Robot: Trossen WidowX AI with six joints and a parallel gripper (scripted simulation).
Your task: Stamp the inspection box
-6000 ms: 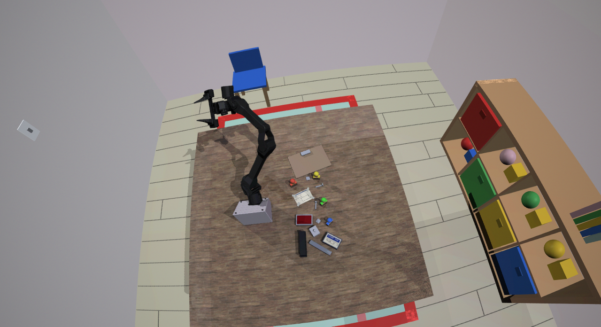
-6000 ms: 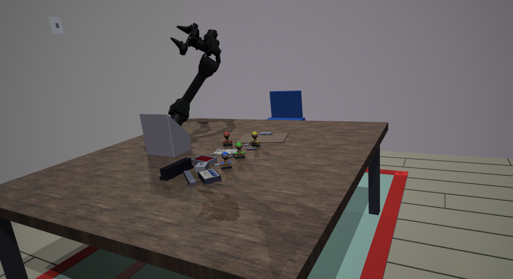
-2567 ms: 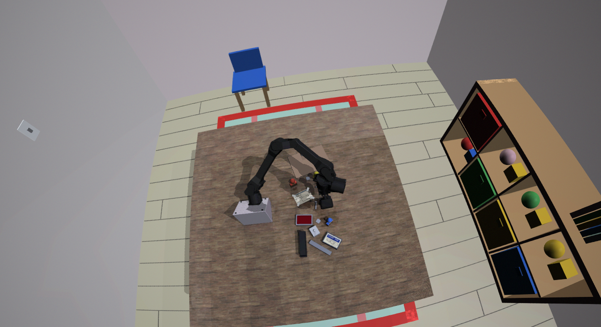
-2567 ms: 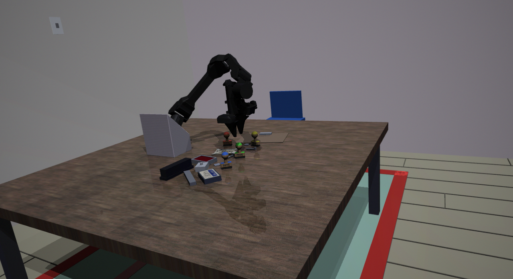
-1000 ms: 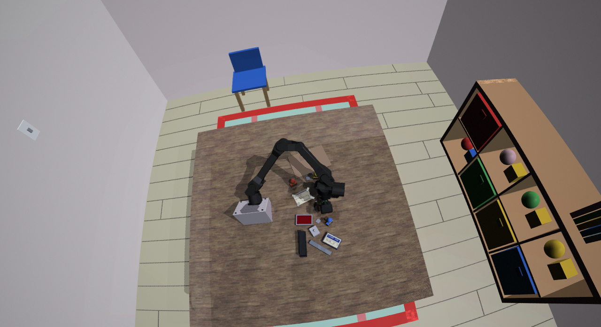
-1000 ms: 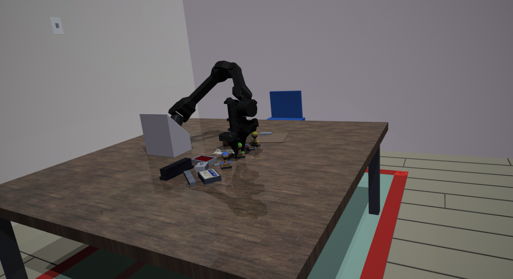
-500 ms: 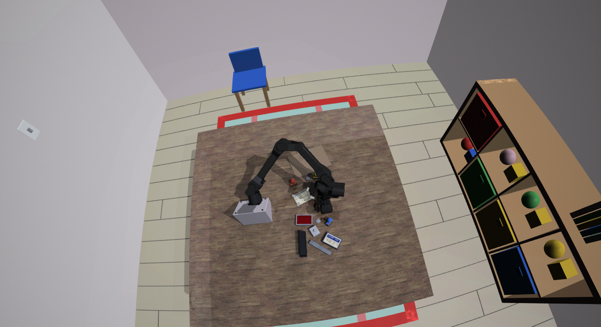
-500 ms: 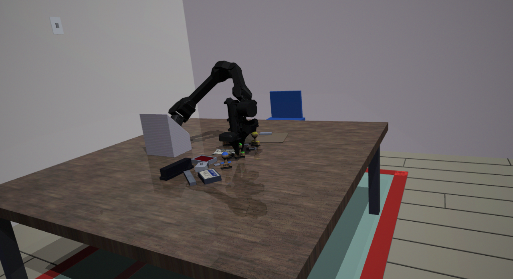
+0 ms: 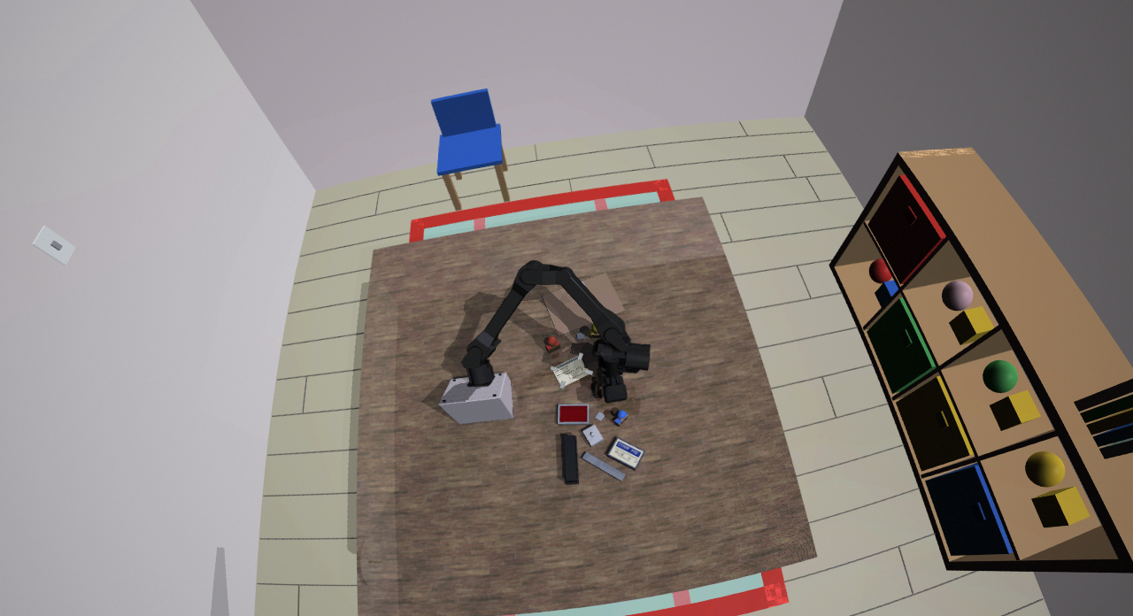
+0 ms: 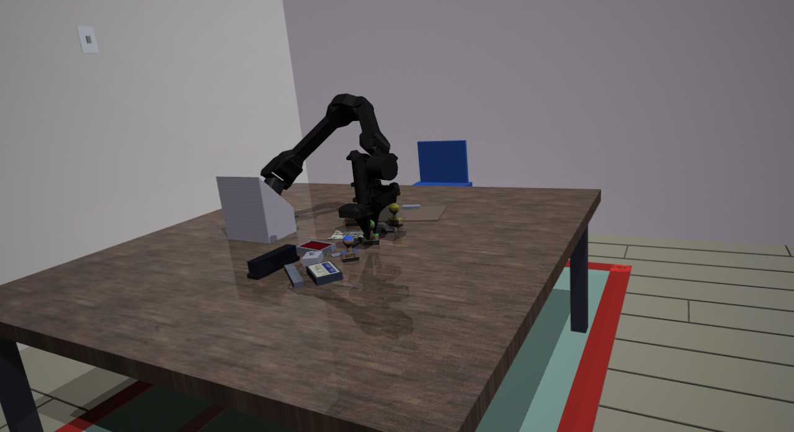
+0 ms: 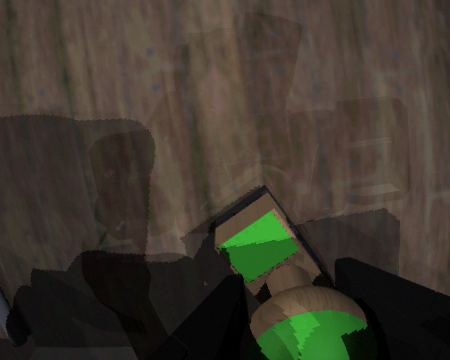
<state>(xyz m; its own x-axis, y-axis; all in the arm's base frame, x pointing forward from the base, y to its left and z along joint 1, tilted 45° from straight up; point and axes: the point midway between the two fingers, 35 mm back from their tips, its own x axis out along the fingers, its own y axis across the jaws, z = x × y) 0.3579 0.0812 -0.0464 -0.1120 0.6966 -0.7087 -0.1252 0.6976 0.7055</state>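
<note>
My gripper tip is 11 cm past the red ink pad, 10 cm to the left of it and 2 cm above it. Round my gripper tip: white inspection card (12 cm behind, 4 cm to the left, 3 cm below); green-knobbed PASS stamp (right at my gripper tip); blue-knob stamp (3 cm ahead, 12 cm to the right, 1 cm below).
</note>
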